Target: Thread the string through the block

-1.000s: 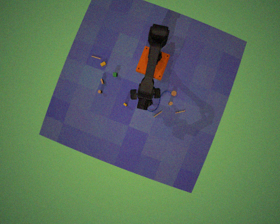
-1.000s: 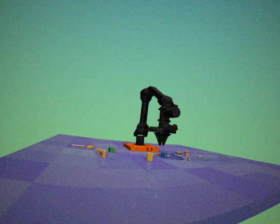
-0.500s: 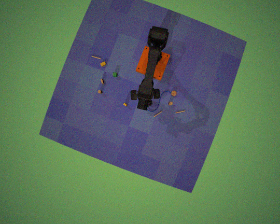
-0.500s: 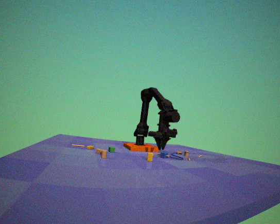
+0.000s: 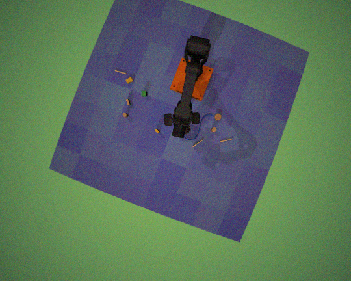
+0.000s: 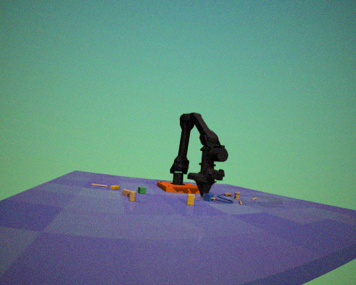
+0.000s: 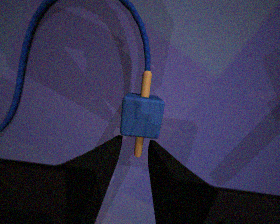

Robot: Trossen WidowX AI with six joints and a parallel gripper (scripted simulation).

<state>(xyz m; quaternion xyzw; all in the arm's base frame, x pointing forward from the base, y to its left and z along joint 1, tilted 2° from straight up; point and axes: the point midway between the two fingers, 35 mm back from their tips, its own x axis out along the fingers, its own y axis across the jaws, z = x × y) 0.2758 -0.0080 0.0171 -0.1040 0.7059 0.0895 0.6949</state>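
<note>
My gripper tip is 3 cm short of the blue block and 1 cm to the right of it. Round my gripper tip: thin wooden stick: 4 cm ahead, 1 cm to the left; then wooden cylinder: 1 cm ahead, 20 cm to the left; then round wooden button: 7 cm behind, 21 cm to the left, 1 cm below.
</note>
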